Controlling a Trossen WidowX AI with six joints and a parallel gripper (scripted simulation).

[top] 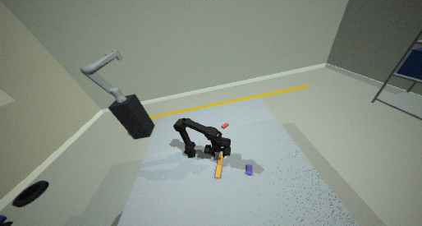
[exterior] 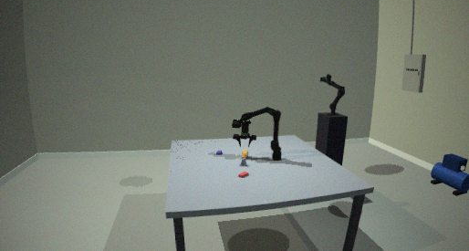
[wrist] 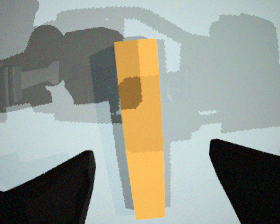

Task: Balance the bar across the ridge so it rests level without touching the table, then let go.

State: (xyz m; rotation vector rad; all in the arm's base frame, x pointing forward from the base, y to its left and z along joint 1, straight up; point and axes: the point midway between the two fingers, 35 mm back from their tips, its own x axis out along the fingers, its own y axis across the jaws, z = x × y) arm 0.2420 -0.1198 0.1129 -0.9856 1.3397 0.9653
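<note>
Right now my gripper tip is 70 mm above the orange bar, 30 mm to the left of it and 10 mm past it. Round my gripper tip: small purple block (200 mm ahead, 100 mm to the right, 70 mm below); small red block (380 mm to the left, 100 mm ahead, 70 mm below).
</note>
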